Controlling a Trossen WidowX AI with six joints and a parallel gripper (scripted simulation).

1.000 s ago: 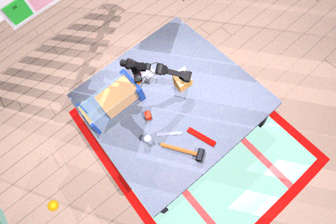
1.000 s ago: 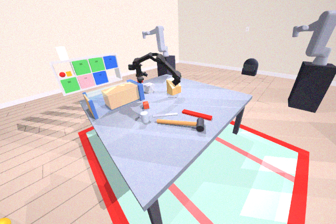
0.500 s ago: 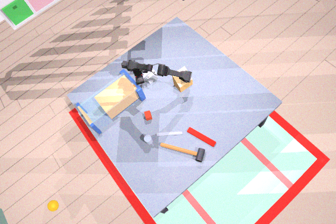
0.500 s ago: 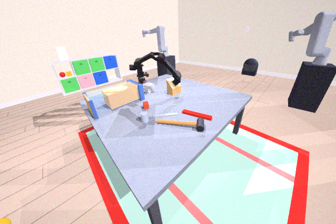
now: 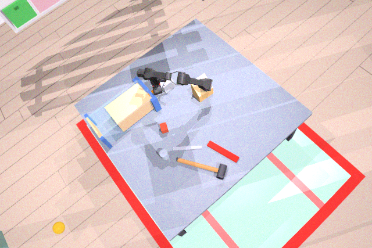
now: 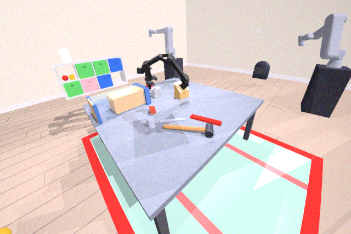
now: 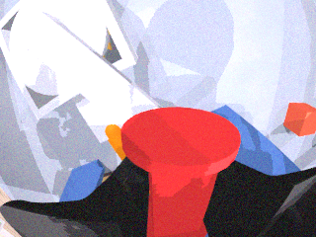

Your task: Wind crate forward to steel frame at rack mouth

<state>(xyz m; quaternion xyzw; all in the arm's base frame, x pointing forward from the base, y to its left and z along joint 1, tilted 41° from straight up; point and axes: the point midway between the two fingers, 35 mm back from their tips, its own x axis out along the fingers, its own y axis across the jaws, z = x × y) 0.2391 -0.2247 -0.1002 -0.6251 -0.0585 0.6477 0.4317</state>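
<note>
Now: the white crank handle 4 cm behind my gripper tip, 1 cm to the right of it and 1 cm below it. Also, from my gripper tip: white bar 45 cm to the left, 16 cm ahead, 11 cm below; red knob 2 cm above; white winch 11 cm behind, 8 cm below, 4 cm to the right.
</note>
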